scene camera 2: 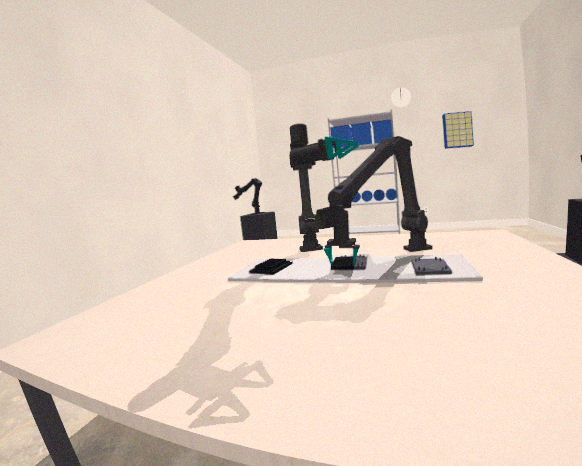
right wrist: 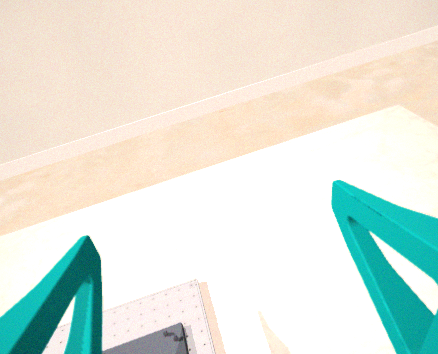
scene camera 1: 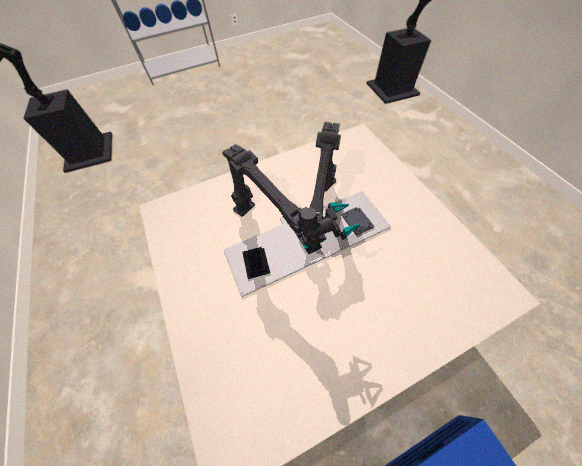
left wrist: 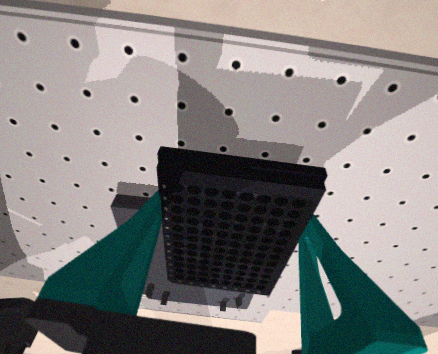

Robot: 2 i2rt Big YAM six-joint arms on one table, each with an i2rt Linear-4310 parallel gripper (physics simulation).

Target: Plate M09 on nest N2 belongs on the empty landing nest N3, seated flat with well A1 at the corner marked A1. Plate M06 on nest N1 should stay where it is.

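My left gripper [scene camera 2: 342,261] [left wrist: 234,206] is shut on plate M09 [scene camera 2: 348,263] [left wrist: 239,225], a black well plate gripped by its two long sides. It holds the plate level, a little above grey nest N2 [left wrist: 124,207], mid-board. In scene camera 1 the arms hide this plate. Plate M06 [scene camera 1: 256,263] [scene camera 2: 271,265] lies on nest N1 at the board's left end. Empty nest N3 [scene camera 1: 364,217] [scene camera 2: 432,266] [right wrist: 154,341] sits at the right end. My right gripper [scene camera 1: 353,215] [scene camera 2: 354,147] [right wrist: 214,219] is open, empty and high up.
The nests sit on a grey perforated board [scene camera 1: 280,250] [scene camera 2: 465,275] [left wrist: 112,123] on a pale table. Both arm bases stand behind the board. On the floor beyond are a shelf rack [scene camera 1: 212,43], two black pedestals [scene camera 1: 400,60] [scene camera 1: 78,134] and a blue box [scene camera 1: 456,444].
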